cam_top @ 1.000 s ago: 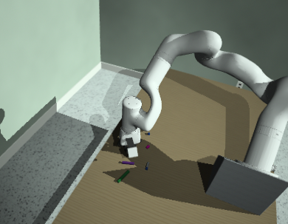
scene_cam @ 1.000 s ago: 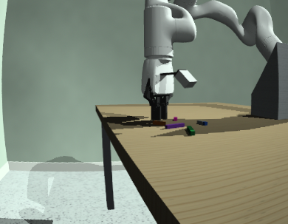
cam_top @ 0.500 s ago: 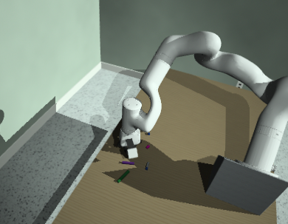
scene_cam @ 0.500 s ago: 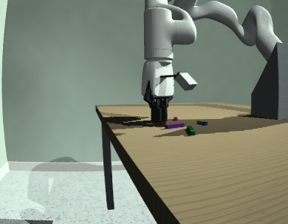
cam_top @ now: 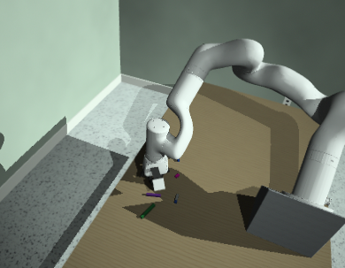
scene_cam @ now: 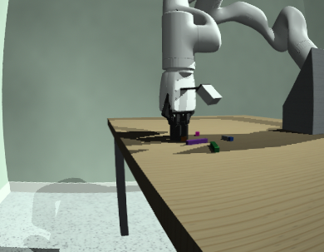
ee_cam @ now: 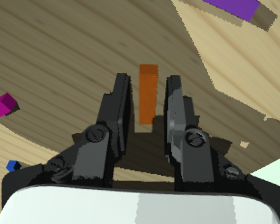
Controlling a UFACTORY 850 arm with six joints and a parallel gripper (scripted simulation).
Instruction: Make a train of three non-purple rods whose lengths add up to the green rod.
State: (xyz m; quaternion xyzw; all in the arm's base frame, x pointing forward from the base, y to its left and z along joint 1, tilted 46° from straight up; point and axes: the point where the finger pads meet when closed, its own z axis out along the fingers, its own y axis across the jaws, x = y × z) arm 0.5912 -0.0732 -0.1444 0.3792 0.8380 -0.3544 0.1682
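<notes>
Right now the grey rod is 12 cm behind my hand, 3 cm to the left of it and 2 cm below it.
</notes>
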